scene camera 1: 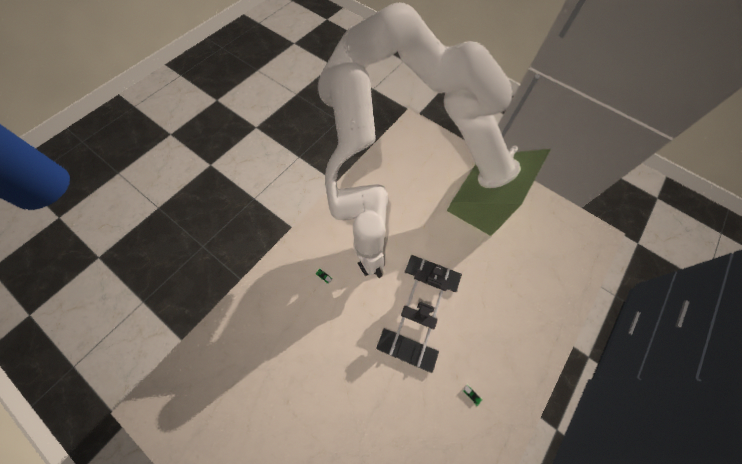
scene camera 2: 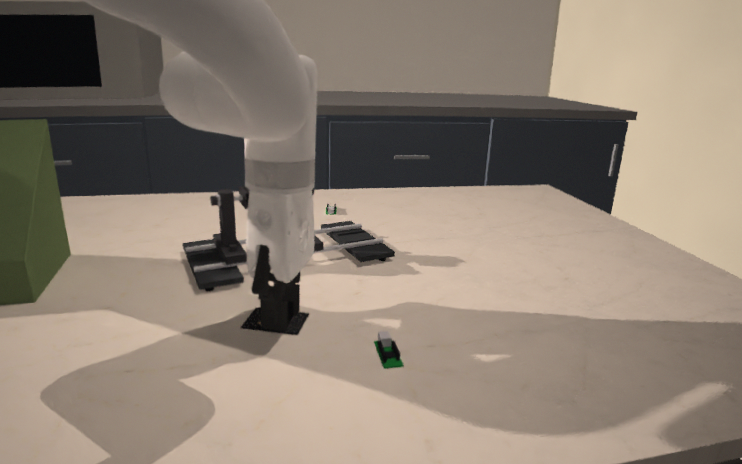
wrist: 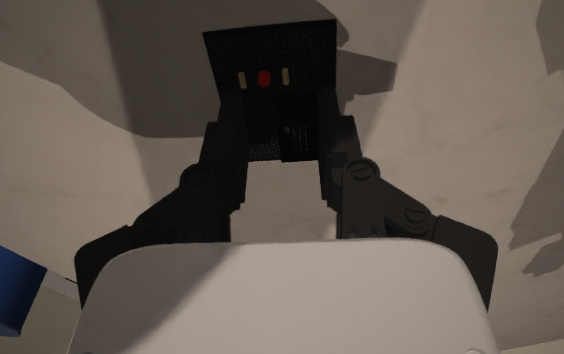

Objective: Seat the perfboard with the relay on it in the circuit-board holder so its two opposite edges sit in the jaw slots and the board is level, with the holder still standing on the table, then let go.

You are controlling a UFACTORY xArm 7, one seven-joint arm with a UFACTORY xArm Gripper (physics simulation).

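Where they show: gripper, fingertip midpoint: [scene camera 2: 280,320] [wrist: 280,114]; arm's base, origin of the base link: [scene camera 1: 498,174].
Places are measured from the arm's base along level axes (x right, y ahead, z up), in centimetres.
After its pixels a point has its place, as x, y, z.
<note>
The perfboard [scene camera 2: 251,323] {14.6, 41.8, -13.3} [wrist: 270,47] {13.2, 42.1, -13.3} is a black rectangle lying level at the table surface; whether it touches the table is unclear. A red part and two tan parts show on it in the wrist view, with the dark relay block [wrist: 300,130] {13.2, 45.0, -11.4} behind them. My gripper [scene camera 1: 371,271] {14.1, 45.2, -13.3} [scene camera 2: 280,317] {14.1, 45.2, -13.3} [wrist: 280,114] {14.1, 45.2, -13.3} points down, its fingers on both sides of the relay block and shut on it. The arm hides the board in scene camera 1. The black circuit-board holder [scene camera 1: 407,350] {-10.1, 57.7, -11.8} [scene camera 2: 227,221] {-2.3, 37.6, -6.0} stands on the table beside the gripper, with two rails and uprights; its jaw slots are too small to make out.
A small green board [scene camera 1: 323,275] {22.7, 56.9, -13.1} [scene camera 2: 388,354] {23.0, 56.9, -13.1} lies near the gripper, on the side away from the holder. Another green board [scene camera 1: 472,395] {-30.4, 55.3, -13.2} [scene camera 2: 331,209] {-27.8, 55.0, -12.4} lies beyond the holder. A green block [scene camera 1: 481,210] {-2.6, 12.3, -3.4} [scene camera 2: 21,218] {2.3, 11.6, -3.3} is at the arm's base. A blue cylinder [scene camera 1: 30,175] [wrist: 17,290] shows at the side.
</note>
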